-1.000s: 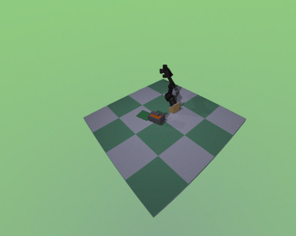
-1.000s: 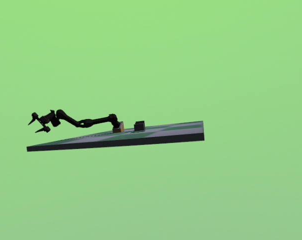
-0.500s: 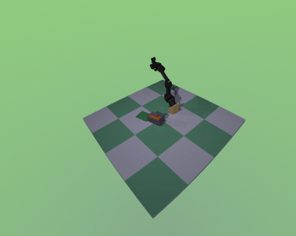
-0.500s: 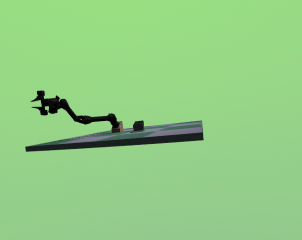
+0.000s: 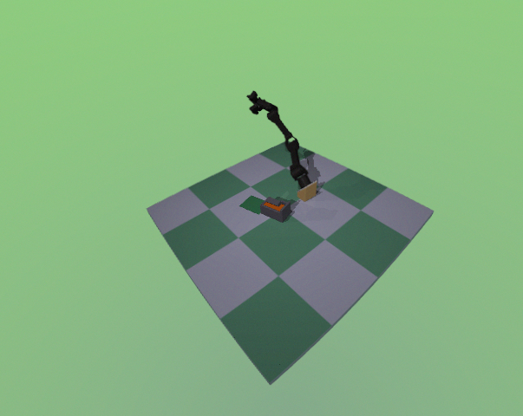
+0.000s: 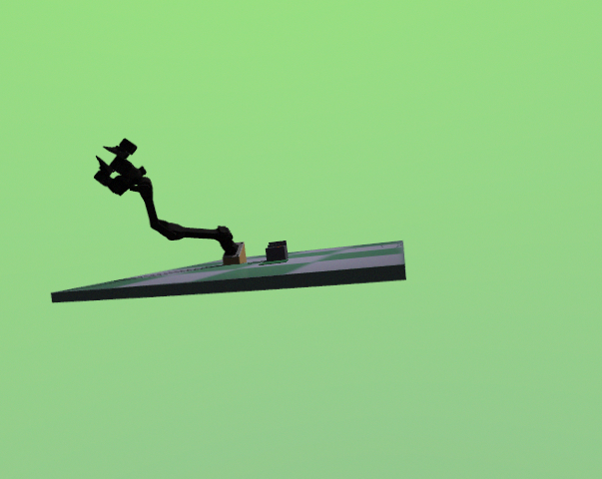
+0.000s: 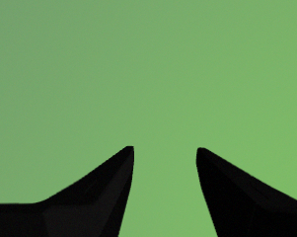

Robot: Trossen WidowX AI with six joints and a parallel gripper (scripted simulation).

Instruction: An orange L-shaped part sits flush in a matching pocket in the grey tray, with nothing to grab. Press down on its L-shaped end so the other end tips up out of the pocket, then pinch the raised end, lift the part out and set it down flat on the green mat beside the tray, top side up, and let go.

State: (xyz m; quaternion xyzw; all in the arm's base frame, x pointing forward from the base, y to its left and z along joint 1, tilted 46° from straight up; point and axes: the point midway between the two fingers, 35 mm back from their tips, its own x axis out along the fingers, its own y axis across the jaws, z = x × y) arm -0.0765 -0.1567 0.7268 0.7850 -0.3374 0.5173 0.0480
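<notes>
The orange L-shaped part lies 68 cm to the left of my gripper tip, 42 cm below it and 32 cm ahead of it. Round my gripper tip: green mat 52 cm to the left, 49 cm below, 37 cm ahead.
</notes>
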